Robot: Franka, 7 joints.
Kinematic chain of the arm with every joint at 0, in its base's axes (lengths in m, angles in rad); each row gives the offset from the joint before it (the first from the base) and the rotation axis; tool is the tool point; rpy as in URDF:
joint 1: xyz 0 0 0.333 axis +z
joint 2: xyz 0 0 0 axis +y
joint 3: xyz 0 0 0.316 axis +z
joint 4: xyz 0.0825 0 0 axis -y
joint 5: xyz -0.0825 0 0.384 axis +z
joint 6: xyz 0 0 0 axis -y
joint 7: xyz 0.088 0 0 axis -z
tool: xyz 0 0 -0.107 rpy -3.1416 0 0
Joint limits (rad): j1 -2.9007..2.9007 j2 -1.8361..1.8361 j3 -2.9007..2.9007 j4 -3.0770..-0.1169 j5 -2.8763..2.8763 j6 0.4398..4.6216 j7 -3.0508..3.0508
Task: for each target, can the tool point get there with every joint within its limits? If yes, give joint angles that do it. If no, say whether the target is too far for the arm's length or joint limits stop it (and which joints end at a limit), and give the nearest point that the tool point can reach.
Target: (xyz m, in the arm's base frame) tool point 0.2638 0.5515 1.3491
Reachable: no: too far | nearest point 0.1908 0.3990 1.0681 | short by 0.328 m
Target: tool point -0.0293 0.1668 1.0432
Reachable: yes | joints 0.9984 0.6203 2.3587 -0.7818 -1.5910 3.9680 -0.9294
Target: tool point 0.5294 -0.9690 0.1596
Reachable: no: too far | nearest point 0.4063 -0.7437 0.1999 | short by 0.260 m
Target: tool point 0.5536 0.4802 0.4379
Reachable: yes | joints 0.0958 0.8523 0.7403 -1.4225 -1.0888 3.4333 -2.1969
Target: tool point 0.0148 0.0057 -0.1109
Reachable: yes | joints 1.1522 1.5322 0.1684 -2.6784 -2.3810 1.3453 2.4871
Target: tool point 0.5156 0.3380 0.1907
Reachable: yes | joints 0.5712 1.0130 -0.1931 -1.1589 0.7205 0.8406 -0.4887
